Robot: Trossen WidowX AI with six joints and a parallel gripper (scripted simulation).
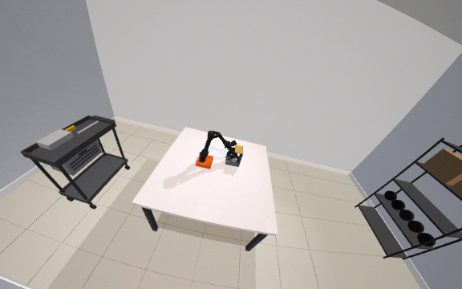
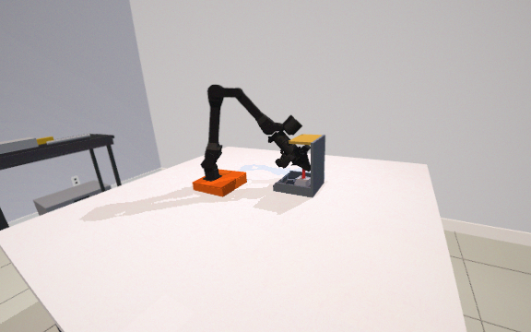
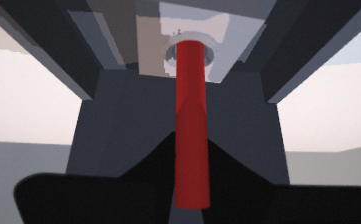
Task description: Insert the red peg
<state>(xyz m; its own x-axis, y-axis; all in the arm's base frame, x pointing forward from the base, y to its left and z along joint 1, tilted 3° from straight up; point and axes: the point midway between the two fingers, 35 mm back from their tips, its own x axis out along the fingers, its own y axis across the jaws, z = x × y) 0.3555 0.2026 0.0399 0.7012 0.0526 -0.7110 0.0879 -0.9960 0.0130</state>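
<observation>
Right now the box wall is 3 cm ahead of my gripper tip and 3 cm above it. The rest, counted from my gripper tip: yellow roof: 1 cm behind, 1 cm to the right, 13 cm above; red peg: 3 cm behind, 1 cm below.
</observation>
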